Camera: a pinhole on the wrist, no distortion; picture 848 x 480 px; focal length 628.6 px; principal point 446.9 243.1 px. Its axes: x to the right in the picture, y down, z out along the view. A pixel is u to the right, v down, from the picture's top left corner.
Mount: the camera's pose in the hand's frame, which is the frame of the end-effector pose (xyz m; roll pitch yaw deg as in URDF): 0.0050 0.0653 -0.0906 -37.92 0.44 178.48
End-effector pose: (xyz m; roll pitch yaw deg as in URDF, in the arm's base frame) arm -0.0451 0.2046 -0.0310 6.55 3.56 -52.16
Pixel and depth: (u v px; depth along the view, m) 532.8 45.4 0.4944
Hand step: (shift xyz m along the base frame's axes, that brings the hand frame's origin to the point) -0.1540 -0.0596 0.3826
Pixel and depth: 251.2 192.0 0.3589
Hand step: -0.0508 -0.1927 0.1874
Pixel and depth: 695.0 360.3 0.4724
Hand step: -0.3585 -0.0492 0.2036
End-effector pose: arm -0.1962 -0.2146 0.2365 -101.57 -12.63 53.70
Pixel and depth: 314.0 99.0 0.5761
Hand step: -0.3276 0.3555 0.1174
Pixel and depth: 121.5 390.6 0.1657
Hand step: 0.0170 0.0746 0.0819
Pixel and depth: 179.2 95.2 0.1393
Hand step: 0.0064 0.0733 0.0018
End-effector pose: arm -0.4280 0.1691 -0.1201 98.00 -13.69 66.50
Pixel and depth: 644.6 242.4 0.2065
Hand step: 0.0392 -0.0676 -0.0824
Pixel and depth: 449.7 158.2 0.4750
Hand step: 0.2894 -0.0764 -0.2145
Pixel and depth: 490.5 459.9 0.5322
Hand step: 0.1671 -0.0109 -0.4303
